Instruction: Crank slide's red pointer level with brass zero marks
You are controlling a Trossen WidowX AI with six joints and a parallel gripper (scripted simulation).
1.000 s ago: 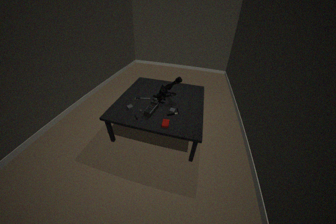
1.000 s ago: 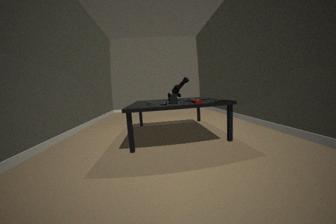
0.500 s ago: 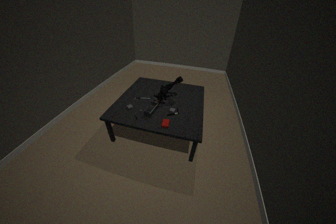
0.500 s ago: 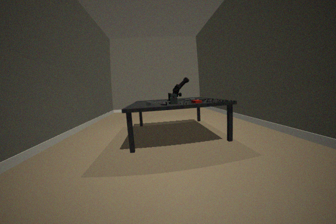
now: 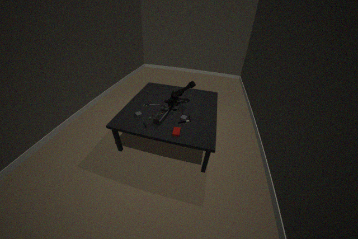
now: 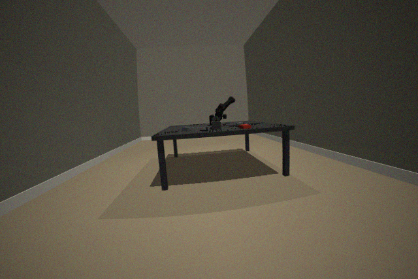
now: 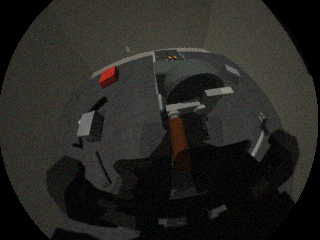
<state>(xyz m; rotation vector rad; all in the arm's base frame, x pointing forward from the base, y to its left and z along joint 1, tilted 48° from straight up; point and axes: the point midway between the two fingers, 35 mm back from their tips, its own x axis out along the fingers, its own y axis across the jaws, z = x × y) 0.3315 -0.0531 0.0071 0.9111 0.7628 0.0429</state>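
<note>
Now: the crank handle 20 mm behind my gripper tip and 30 mm above it. Round my gripper tip: red pointer: 120 mm ahead, 60 mm to the right, 30 mm above.
</note>
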